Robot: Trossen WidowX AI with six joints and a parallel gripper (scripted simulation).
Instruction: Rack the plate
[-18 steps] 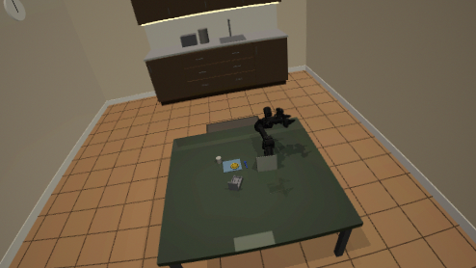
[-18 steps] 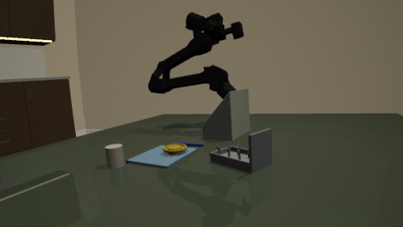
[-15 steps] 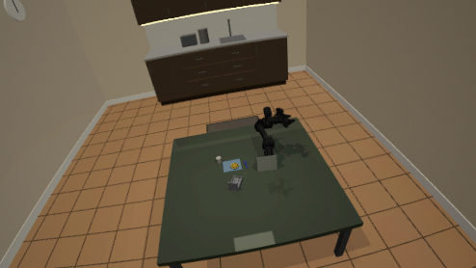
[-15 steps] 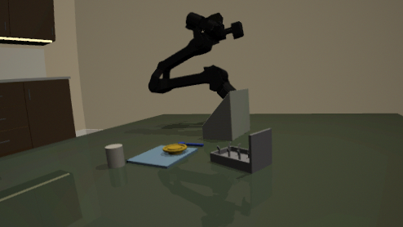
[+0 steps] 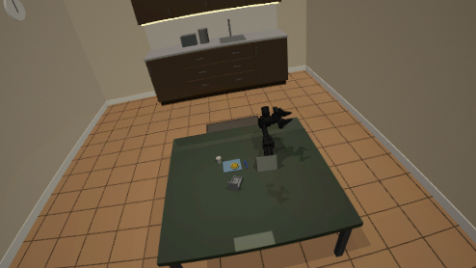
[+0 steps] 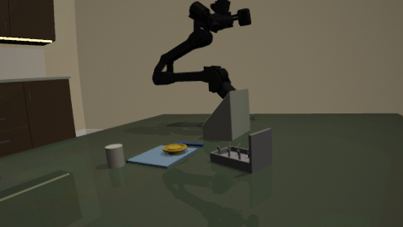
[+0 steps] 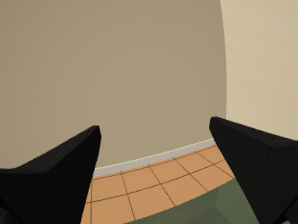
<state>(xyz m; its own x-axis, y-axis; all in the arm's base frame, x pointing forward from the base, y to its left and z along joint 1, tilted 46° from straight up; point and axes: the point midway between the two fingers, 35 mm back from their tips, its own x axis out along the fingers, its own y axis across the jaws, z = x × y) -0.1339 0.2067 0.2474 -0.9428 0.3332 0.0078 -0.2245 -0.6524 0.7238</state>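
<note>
Right now my gripper tip is 470 mm short of the yellow plate, 40 mm to the left of it and 420 mm above it. Round my gripper tip: grey dish rack 470 mm ahead, 140 mm to the left, 420 mm below; then blue stick 370 mm ahead, 60 mm to the right, 440 mm below; then light blue mat 490 mm ahead, 70 mm to the right, 440 mm below.
</note>
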